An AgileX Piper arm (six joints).
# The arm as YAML. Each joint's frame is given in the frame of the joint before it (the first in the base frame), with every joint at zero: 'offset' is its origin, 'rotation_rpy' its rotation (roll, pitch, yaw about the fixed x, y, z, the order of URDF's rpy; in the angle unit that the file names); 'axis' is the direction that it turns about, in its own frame. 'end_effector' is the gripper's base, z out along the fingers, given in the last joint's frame.
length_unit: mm
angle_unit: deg
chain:
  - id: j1
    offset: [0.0, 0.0, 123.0]
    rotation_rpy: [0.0, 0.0, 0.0]
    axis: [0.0, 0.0, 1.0]
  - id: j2
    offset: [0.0, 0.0, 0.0]
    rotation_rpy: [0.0, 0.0, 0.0]
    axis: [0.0, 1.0, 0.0]
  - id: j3
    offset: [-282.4, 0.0, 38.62]
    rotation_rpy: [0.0, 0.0, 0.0]
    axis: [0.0, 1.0, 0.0]
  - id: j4
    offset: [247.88, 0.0, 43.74]
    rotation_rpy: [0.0, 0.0, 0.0]
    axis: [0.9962, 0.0, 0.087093]
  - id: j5
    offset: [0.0, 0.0, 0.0]
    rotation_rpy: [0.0, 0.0, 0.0]
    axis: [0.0, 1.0, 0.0]
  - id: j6
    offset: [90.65, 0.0, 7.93]
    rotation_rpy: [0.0, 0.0, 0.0]
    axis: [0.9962, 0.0, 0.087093]
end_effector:
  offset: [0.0, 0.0, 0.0]
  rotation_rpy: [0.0, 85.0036, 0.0]
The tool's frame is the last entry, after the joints.
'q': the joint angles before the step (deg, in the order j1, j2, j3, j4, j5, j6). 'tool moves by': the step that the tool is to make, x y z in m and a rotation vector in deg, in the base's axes. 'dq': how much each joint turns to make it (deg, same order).
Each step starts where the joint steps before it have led.
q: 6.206 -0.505 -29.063 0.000 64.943 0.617
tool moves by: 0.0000 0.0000 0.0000 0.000 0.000 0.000
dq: 0.000 0.000 0.000 0.000 0.000 0.000
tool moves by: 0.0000 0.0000 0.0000 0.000 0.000 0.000
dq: 0.000 0.000 0.000 0.000 0.000 0.000
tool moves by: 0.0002 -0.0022 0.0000 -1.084 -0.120 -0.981
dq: -0.007 -0.009 0.003 -1.536 0.006 0.202
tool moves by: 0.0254 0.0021 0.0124 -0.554 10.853 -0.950
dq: 0.011 11.914 -3.207 -0.424 2.177 1.177
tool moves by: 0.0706 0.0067 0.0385 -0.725 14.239 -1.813
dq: -0.068 24.930 -12.092 -0.571 1.472 2.003
